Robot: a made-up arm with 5 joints.
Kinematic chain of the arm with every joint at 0, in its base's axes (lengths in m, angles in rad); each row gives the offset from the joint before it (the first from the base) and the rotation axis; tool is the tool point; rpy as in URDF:
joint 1: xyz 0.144 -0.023 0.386 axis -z
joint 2: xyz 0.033 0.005 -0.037 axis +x
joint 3: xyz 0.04 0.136 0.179 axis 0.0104 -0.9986 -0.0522
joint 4: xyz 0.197 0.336 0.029 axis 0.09 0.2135 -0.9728
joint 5: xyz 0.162 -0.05 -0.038 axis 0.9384 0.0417 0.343
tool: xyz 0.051 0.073 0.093 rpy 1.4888 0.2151 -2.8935
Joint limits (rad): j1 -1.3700..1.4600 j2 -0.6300..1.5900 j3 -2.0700..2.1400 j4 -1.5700..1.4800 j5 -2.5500..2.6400
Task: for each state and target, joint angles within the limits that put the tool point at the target. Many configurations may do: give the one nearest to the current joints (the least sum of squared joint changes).
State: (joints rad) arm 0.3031 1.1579 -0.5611 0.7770 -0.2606
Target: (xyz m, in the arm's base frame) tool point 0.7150 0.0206 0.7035
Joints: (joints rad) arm 0.5095 0.7179 -0.3770 0.2538 -0.3863
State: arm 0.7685 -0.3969 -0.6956 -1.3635 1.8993
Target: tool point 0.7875 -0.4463 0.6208
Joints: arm 1.4600 0.1340 -0.2481 -1.1276 1.9549
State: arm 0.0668 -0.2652 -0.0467 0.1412 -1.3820
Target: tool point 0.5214 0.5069 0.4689
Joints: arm -0.2830 -0.0158 0.0180 0.4578 -1.4025
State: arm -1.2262 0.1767 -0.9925 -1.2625 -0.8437
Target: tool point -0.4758 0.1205 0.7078
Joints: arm -1.3700 0.5720 -1.7545 -1.1972 -0.9609
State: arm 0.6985 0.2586 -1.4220 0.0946 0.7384
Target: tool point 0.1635 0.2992 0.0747
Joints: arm 0.1261 -0.2405 -2.0234 0.3217 0.8622
